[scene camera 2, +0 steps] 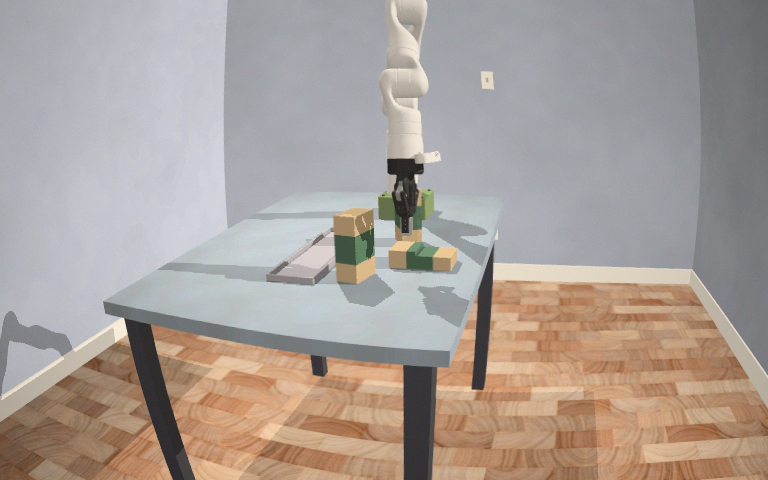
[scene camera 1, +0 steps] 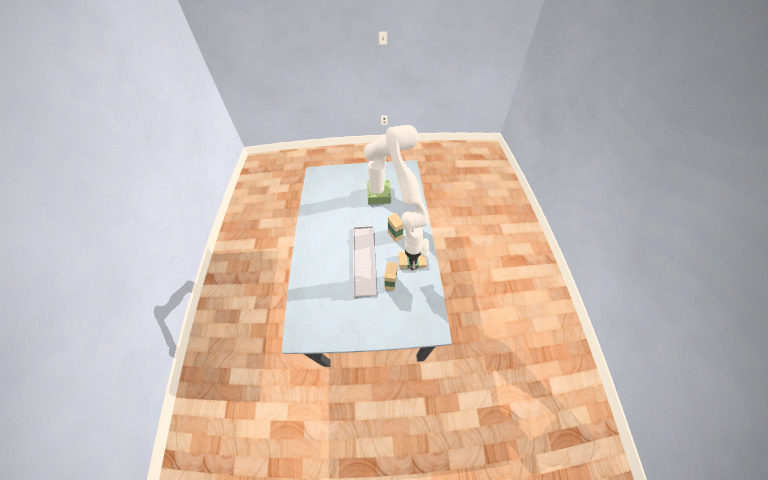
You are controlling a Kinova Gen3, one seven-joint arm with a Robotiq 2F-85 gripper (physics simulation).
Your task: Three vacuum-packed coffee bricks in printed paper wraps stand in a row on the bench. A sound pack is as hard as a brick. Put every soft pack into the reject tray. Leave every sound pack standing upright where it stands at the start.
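Pixels of known places: gripper, fingertip midpoint: [scene camera 2: 406, 235] [scene camera 1: 412, 269]; arm's base, origin of the base link: [scene camera 1: 376, 188].
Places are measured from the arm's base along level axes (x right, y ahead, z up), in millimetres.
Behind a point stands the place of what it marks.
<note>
A tan coffee brick with a green band [scene camera 1: 390, 276] @(x 85, y 622, z 75 mm) [scene camera 2: 354, 246] @(x 69, y 636, z 15 mm) stands upright at the near end of the row. A second brick [scene camera 1: 403, 260] @(x -17, y 505, z -26 mm) [scene camera 2: 421, 257] @(x -63, y 541, z -38 mm) lies flat on its side, to the right of the row. A third brick [scene camera 1: 395, 227] @(x -14, y 358, z 67 mm) [scene camera 2: 416, 219] @(x -49, y 353, z 2 mm) stands upright farther back, partly hidden by the gripper in scene camera 2. The long, shallow reject tray [scene camera 1: 364, 296] @(x 218, y 633, z -55 mm) [scene camera 2: 289, 278] @(x 213, y 630, z -56 mm) lies left of the bricks and holds no pack. My gripper [scene camera 1: 413, 267] @(x -33, y 587, z 24 mm) [scene camera 2: 406, 231] @(x -33, y 587, z 24 mm) is shut and empty, pointing down, just above or beside the lying brick; the exact gap cannot be told.
The arm's green base [scene camera 1: 378, 199] @(x 7, y 69, z -23 mm) [scene camera 2: 387, 207] @(x 41, y 62, z -31 mm) is fixed at the back of the pale blue bench [scene camera 1: 328, 328] @(x 418, y 746, z -66 mm) [scene camera 2: 271, 316] @(x 208, y 825, z -65 mm). The lying brick is near the bench's right edge. The arm reaches forward along that side, past the rear brick.
</note>
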